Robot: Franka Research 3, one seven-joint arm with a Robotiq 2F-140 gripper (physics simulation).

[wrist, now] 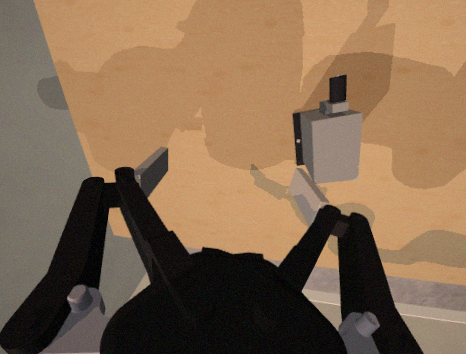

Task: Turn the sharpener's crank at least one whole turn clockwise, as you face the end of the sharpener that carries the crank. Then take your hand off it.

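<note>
The sharpener (336,146) is a light grey box on the wooden table, right of centre in the wrist view. A black block (338,89) stands out past a small grey collar (334,107) at its upper end. A thin black plate (298,140) with a small pale dot lies along its left side. Which of these dark parts belongs to the crank is not clear from this view. My gripper (231,169) is wide open and empty. Its right finger pad appears just below the sharpener's lower left corner, and its left pad is well to the left. Contact with the sharpener cannot be made out.
The wooden table top (240,210) carries broad shadows, some from the arm. Its left edge runs down the left of the view, with a grey surface (30,175) beyond it. A grey strip and a pale ledge (390,309) run along the lower right.
</note>
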